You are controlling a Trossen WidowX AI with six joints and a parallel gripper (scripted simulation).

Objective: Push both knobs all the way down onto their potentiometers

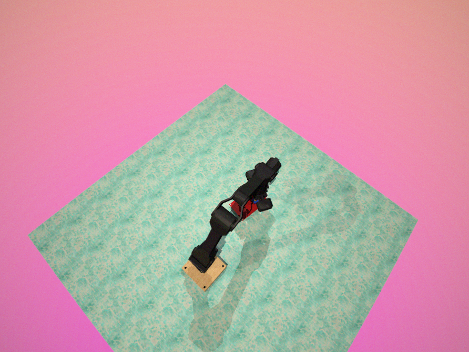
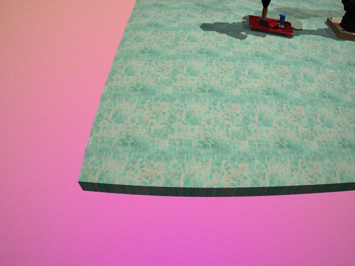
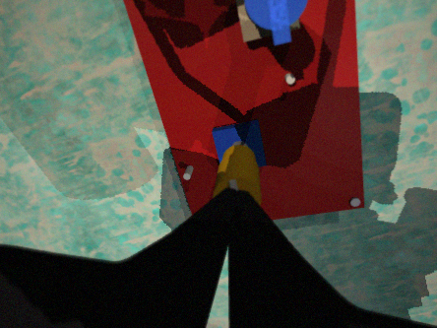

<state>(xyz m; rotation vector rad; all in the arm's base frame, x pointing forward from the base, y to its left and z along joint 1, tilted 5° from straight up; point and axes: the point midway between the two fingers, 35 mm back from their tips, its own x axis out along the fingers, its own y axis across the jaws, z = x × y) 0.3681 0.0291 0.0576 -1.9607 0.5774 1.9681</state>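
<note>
My gripper tip is 3 cm above the blue potentiometer. From my gripper tip the other things lie so: tan potentiometer (6 cm behind, 3 cm to the left, 3 cm below).
</note>
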